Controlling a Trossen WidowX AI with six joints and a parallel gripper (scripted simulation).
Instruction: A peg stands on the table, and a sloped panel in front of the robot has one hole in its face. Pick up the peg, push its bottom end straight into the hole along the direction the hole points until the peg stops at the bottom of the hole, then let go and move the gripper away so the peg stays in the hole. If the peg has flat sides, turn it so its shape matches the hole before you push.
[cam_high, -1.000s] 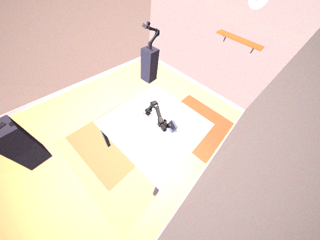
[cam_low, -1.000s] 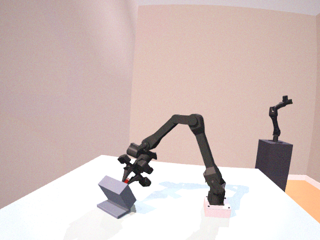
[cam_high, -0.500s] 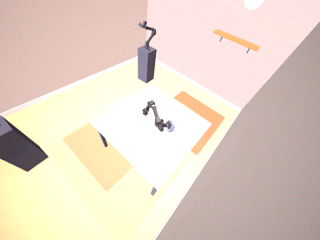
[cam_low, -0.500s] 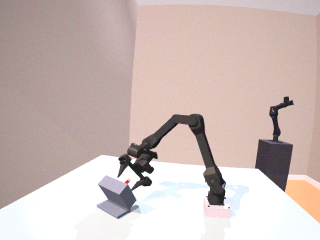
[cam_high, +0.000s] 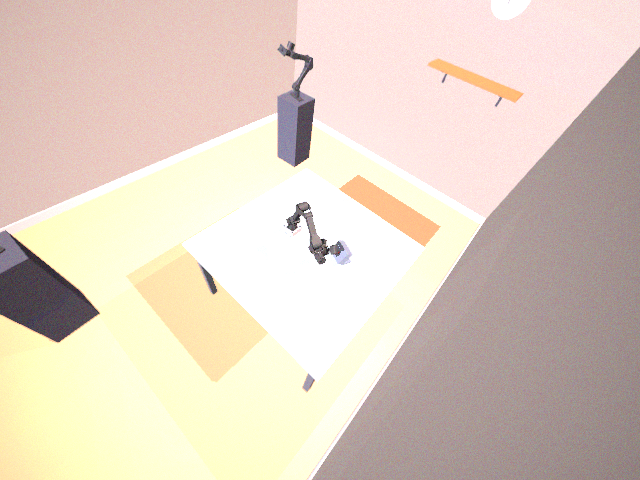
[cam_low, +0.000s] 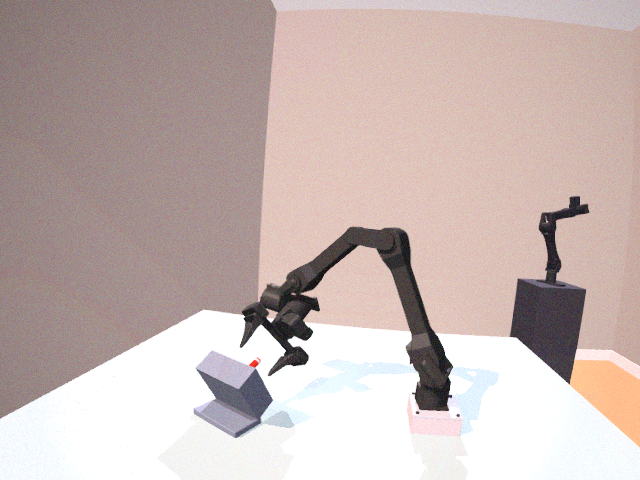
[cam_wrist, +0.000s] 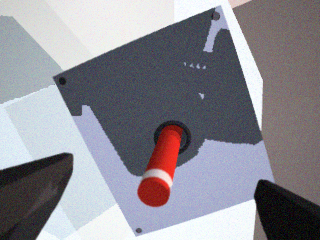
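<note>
The round red peg is 10 mm to the left of my gripper tip and 10 mm below it. From my gripper tip the other things lie so: sloped panel (30 mm ahead, 60 mm to the left, 30 mm below).
</note>
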